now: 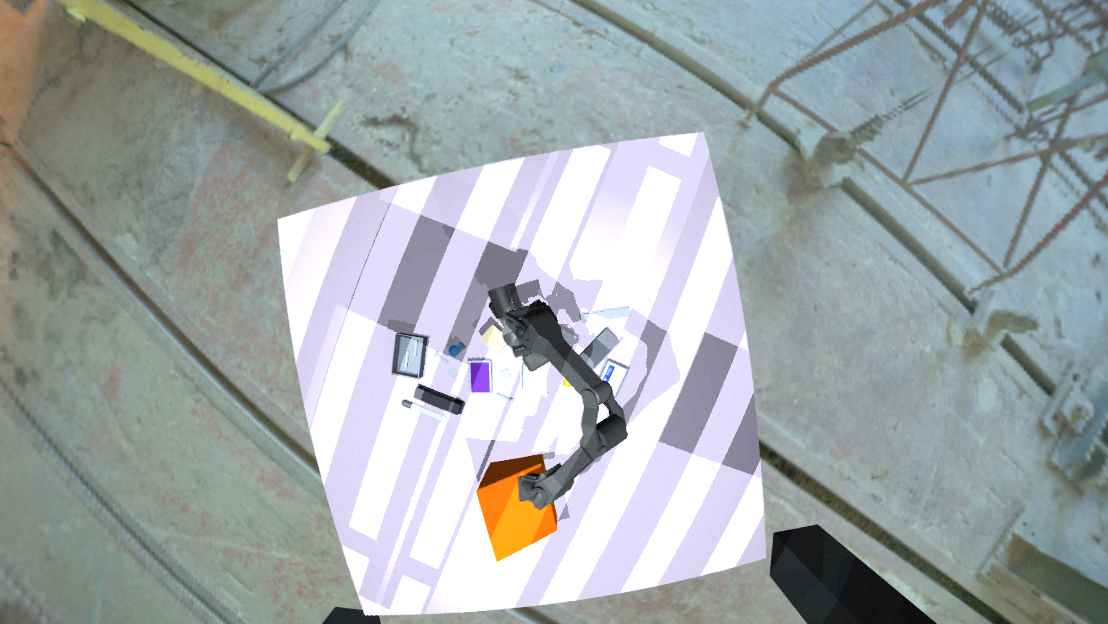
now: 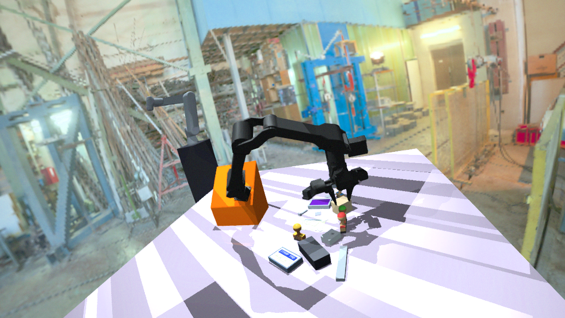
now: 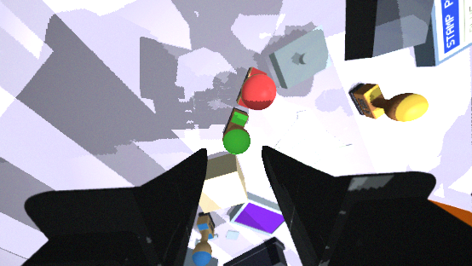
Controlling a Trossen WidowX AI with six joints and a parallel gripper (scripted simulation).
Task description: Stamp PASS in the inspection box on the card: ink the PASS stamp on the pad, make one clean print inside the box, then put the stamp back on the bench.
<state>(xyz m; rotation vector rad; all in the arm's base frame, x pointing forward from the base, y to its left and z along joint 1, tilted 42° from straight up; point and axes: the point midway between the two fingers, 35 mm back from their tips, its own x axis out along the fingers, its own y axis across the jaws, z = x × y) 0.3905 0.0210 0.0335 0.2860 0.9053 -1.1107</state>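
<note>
My gripper tip is now 6 cm above the green-knobbed stamp. Round my gripper tip: tan block (8 cm to the left, 6 cm below, 2 cm behind); pale grey block (10 cm to the right, 6 cm below, 3 cm behind); red-knobbed stamp (6 cm below, 5 cm to the right).
</note>
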